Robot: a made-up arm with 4 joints.
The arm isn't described. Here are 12 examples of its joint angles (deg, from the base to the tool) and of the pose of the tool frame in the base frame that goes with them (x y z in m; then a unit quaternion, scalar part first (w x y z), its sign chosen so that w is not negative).
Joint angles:
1: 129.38 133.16 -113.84 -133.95
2: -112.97 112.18 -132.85 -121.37
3: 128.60 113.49 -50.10 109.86
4: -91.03 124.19 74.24 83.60
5: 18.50 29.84 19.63 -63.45
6: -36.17 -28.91 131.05 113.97
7: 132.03 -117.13 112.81 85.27
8: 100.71 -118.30 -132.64 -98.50
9: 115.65 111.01 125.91 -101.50
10: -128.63 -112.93 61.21 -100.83
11: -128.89 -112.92 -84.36 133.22
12: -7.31 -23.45 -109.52 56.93
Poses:
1: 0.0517 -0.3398 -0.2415 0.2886 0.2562 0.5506 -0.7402
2: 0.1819 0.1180 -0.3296 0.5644 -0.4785 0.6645 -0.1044
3: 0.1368 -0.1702 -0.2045 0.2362 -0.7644 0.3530 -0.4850
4: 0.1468 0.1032 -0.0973 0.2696 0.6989 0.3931 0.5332
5: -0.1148 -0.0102 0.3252 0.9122 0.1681 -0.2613 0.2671
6: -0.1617 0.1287 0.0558 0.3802 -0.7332 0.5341 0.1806
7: 0.1249 -0.2635 -0.0511 0.3641 -0.1934 -0.8083 0.4204
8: -0.0252 -0.5254 0.2095 0.6138 0.3939 -0.1219 -0.6732
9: 0.2341 0.0450 -0.2115 0.4523 0.4234 0.7438 0.2508
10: 0.0827 0.3535 -0.1308 0.3479 -0.7655 -0.3086 0.4447
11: 0.1572 0.2087 0.1930 0.6452 0.3605 -0.4513 -0.5000
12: -0.1457 -0.1136 0.2702 0.5117 0.5366 0.1323 -0.6579
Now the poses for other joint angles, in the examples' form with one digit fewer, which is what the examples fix.
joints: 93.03 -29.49 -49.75 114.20
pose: -0.006 -0.013 0.165 0.556 -0.168 0.711 0.396
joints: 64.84 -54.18 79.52 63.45
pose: -0.260 -0.217 0.167 0.469 -0.495 -0.241 0.690
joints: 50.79 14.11 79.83 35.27
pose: -0.135 0.012 0.274 0.359 -0.244 0.239 0.869
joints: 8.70 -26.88 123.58 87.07
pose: -0.264 0.018 0.111 0.371 -0.755 0.180 0.510
